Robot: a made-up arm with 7 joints.
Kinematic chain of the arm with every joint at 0, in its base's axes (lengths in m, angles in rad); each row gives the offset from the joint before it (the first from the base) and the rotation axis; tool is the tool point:
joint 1: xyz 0 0.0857 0 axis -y
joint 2: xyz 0 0.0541 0 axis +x
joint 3: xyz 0 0 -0.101 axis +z
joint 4: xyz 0 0 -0.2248 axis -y
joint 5: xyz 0 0 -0.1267 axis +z
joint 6: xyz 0 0 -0.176 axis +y
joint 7: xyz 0 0 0 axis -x
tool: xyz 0 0 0
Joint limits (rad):
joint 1: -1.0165..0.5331
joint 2: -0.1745..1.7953
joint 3: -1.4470..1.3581
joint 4: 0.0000..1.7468
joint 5: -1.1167..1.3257
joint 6: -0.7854..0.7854
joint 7: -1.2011..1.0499
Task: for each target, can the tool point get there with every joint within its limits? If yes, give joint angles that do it. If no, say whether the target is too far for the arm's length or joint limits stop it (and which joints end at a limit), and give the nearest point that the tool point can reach.
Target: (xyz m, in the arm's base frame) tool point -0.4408 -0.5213 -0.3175
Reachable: no: too far | nearest point -0.3444 -0.1991 -0.2512 | short by 0.343 m
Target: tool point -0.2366 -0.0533 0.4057
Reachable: no: joint limits stop it (at a limit: joint 1, joint 2, joint 3, joint 4) | nearest point -0.1210 0.3409 0.3289 | short by 0.418 m
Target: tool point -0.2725 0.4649 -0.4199
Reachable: yes | joints -0.7938 0.3394 0.9253 0.6373 -0.6443 0.1952 -0.3500
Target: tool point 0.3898 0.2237 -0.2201
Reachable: yes | joints 0.3266 0.3850 -0.1579 1.5219 0.2346 0.3113 0.8115
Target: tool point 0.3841 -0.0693 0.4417
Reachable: no: joint limits stop it (at a limit: joint 2, joint 3, joint 4) | nearest point 0.2299 0.3409 0.2644 | short by 0.473 m
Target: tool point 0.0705 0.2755 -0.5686
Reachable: yes | joints -0.2300 0.2269 0.0567 0.7154 0.4202 -0.5341 -0.6442
